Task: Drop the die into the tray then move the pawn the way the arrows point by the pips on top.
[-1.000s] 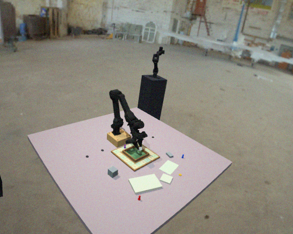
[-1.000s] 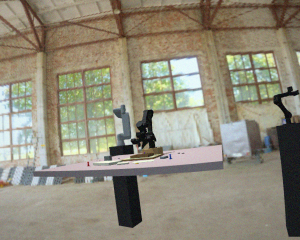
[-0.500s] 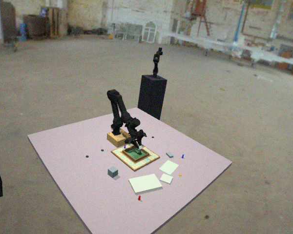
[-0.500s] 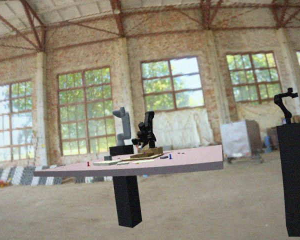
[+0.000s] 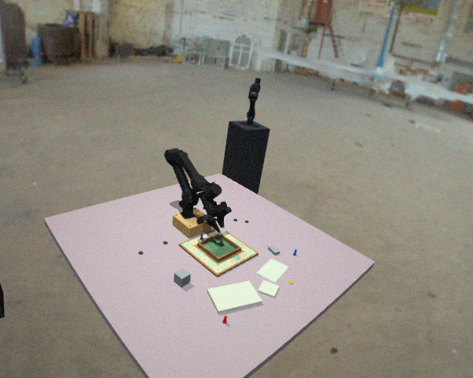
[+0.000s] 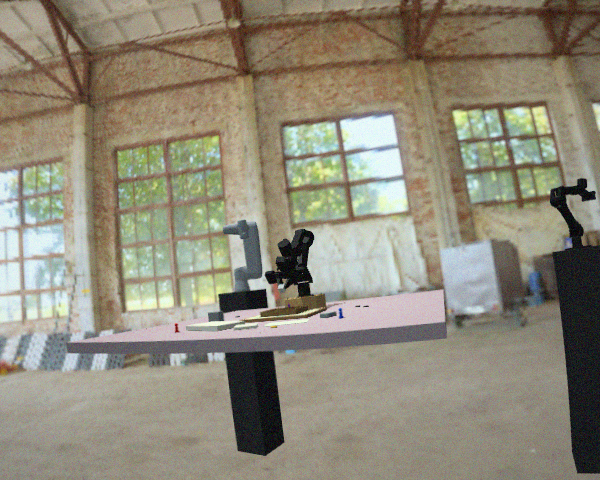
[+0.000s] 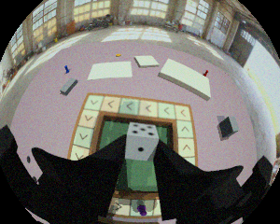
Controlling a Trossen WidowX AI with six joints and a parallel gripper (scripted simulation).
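Right now the white die is right at my gripper tip. Also, from my gripper tip: yellow token 35 cm ahead, 18 cm to the left, 12 cm below; then grey cube 13 cm ahead, 27 cm to the right, 9 cm below; then purple pawn 11 cm behind, 4 cm to the right, 9 cm below.
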